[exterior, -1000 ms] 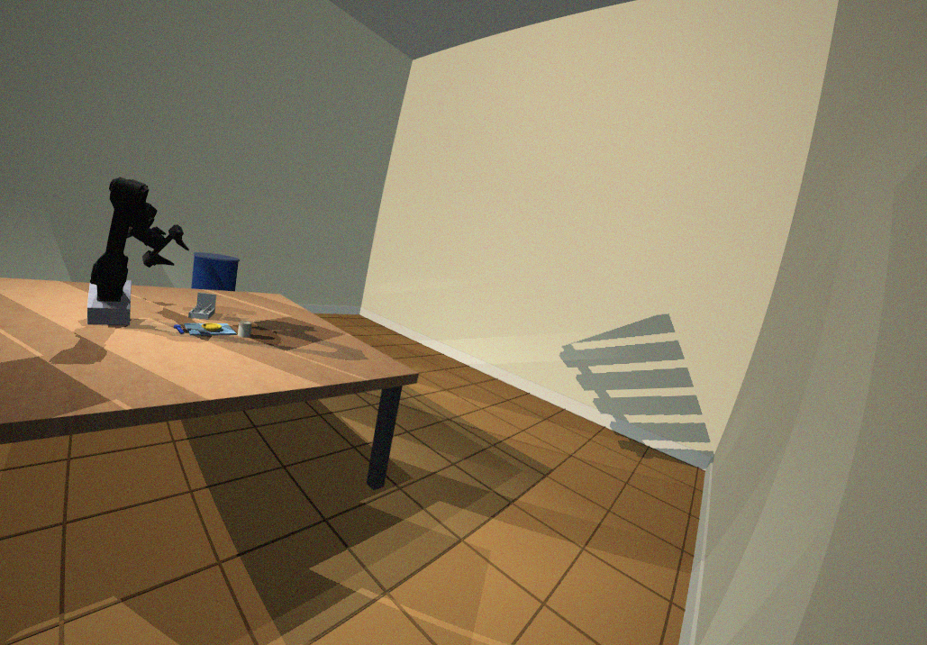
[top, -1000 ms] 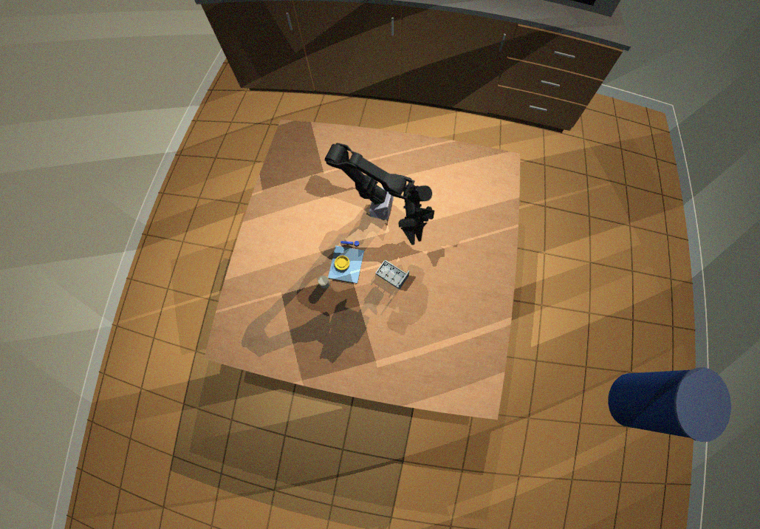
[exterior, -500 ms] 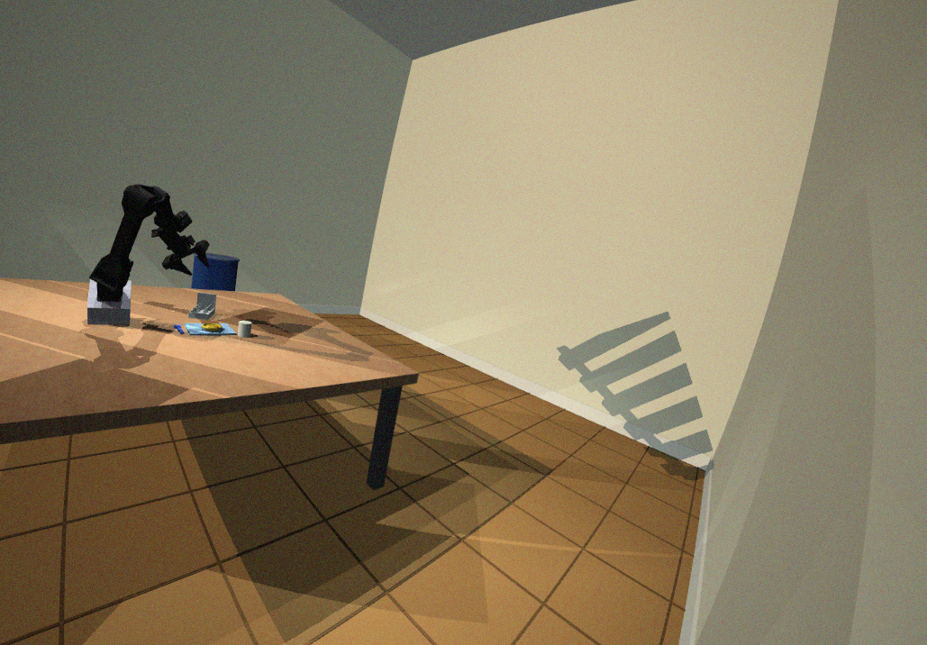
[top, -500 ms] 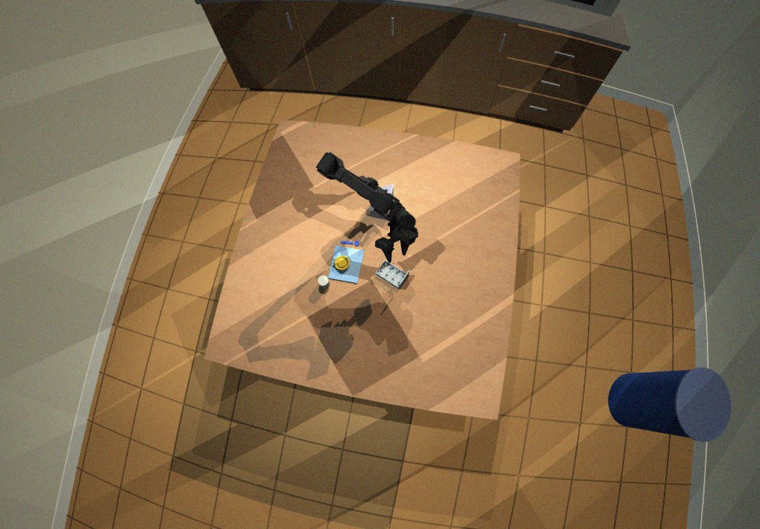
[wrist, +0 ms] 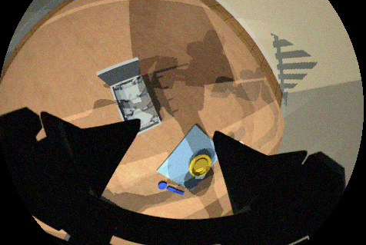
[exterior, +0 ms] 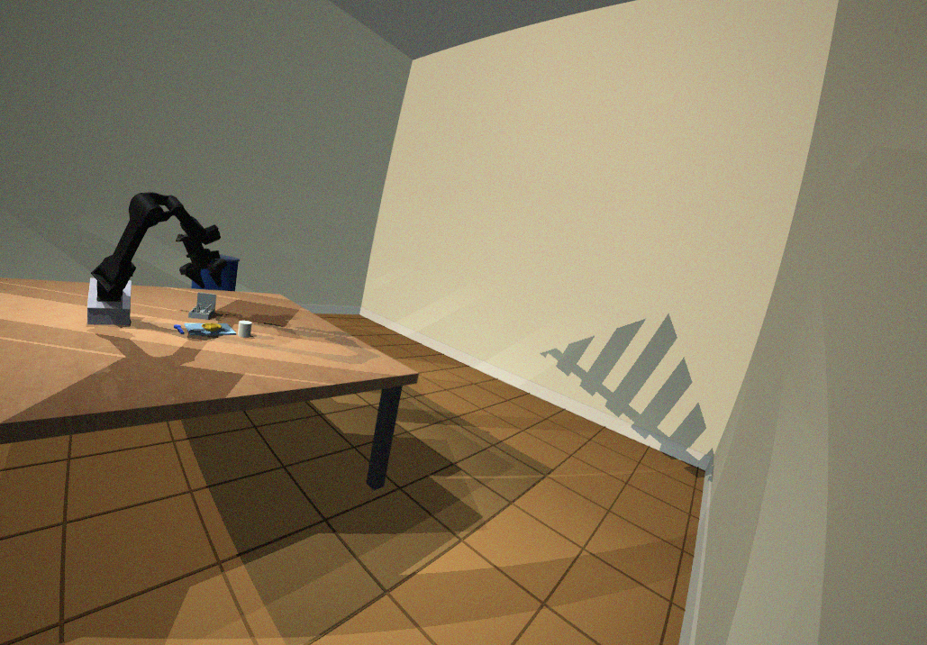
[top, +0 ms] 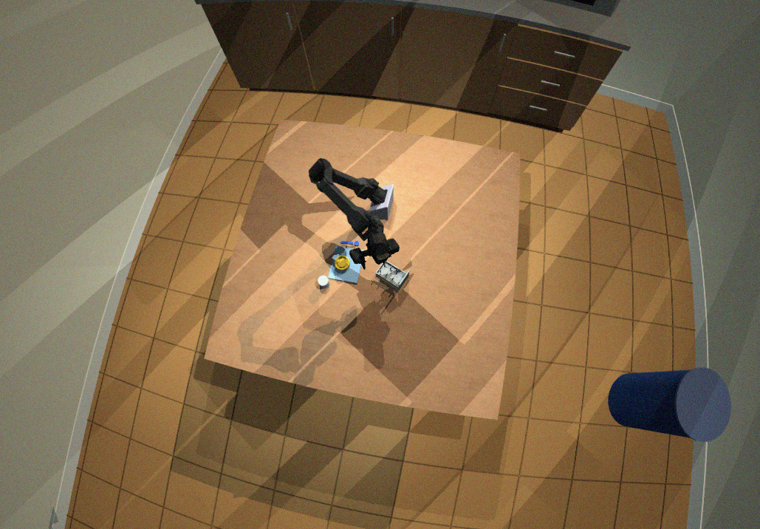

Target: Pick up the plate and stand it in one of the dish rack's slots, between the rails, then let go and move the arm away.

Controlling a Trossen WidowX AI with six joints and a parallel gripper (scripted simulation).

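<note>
Now: gripper tip 2 cm past the yellow plate, 15 cm to the left of it and 12 cm above it. Round my gripper tip: grey dish rack 2 cm behind, 7 cm to the left, 11 cm below; then white cup 9 cm ahead, 20 cm to the right, 11 cm below; then blue spoon 12 cm behind, 14 cm to the right, 13 cm below.
</note>
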